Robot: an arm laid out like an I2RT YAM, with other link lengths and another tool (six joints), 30 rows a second.
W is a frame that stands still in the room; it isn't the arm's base.
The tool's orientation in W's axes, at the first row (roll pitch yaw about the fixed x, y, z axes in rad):
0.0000, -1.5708, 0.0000
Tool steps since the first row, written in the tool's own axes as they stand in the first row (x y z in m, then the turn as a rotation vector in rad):
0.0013, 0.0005, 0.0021, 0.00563, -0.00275, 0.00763
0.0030, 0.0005, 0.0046, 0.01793, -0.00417, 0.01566
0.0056, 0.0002, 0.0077, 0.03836, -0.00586, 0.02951
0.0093, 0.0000, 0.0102, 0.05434, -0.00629, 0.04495
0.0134, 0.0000, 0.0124, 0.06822, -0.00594, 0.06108
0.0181, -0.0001, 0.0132, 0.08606, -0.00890, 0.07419
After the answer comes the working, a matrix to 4 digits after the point.
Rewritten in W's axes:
-0.0021, 0.0005, 0.0013, -0.00763, -0.00275, 0.00563
-0.0046, 0.0005, 0.0030, -0.01566, -0.00417, 0.01793
-0.0077, 0.0002, 0.0056, -0.02951, -0.00586, 0.03836
-0.0102, 0.0000, 0.0093, -0.04495, -0.00629, 0.05434
-0.0124, 0.0000, 0.0134, -0.06108, -0.00594, 0.06822
-0.0132, -0.0001, 0.0181, -0.07419, -0.00890, 0.08606

The tool's axes in the first row as the columns of a matrix, in W's axes (rounded; the answer above uses it unrounded):
0.0000, 0.0000, -1.0000
0.0000, 1.0000, 0.0000
1.0000, 0.0000, 0.0000

